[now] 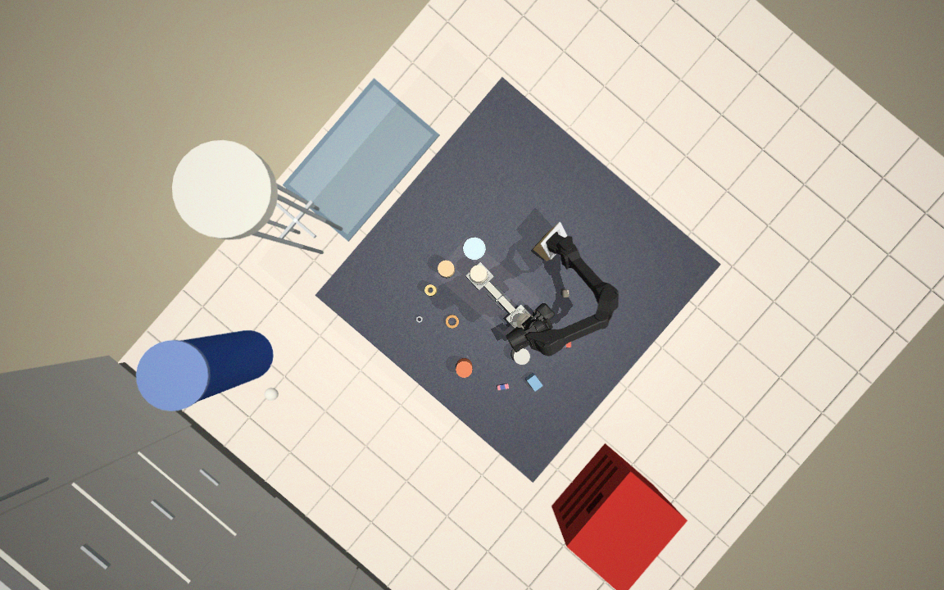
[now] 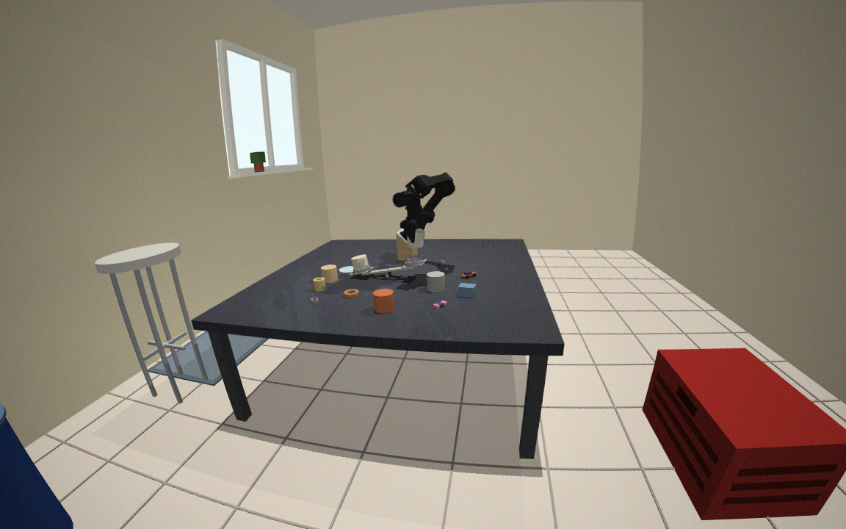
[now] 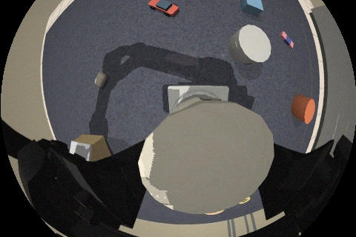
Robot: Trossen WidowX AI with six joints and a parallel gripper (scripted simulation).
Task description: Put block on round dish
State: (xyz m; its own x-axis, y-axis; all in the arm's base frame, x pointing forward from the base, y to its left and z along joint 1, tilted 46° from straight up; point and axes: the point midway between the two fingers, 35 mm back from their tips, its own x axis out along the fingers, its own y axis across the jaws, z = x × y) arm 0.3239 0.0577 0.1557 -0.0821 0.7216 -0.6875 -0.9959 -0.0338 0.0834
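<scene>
My gripper tip is now 1 cm to the left of the grey block and 8 cm above it. Also, from my gripper tip: grey cylinder (9 cm ahead, 11 cm to the left, 13 cm below); red toy car (6 cm behind, 21 cm to the left, 16 cm below); cream cup (2 cm to the left, 1 cm above).
</scene>
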